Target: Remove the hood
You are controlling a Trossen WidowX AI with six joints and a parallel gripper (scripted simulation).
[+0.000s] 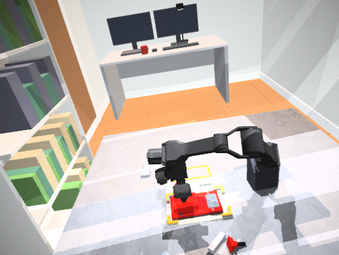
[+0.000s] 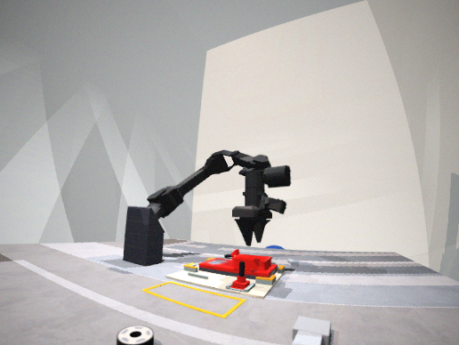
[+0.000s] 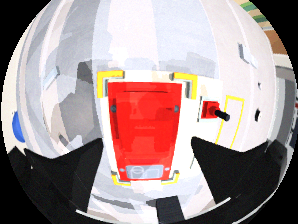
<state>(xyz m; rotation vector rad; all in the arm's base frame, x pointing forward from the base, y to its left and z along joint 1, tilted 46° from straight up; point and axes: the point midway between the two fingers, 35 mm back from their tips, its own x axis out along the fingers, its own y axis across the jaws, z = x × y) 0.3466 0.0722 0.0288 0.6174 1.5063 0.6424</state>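
Right now the red hood is 5 cm below my gripper tip.
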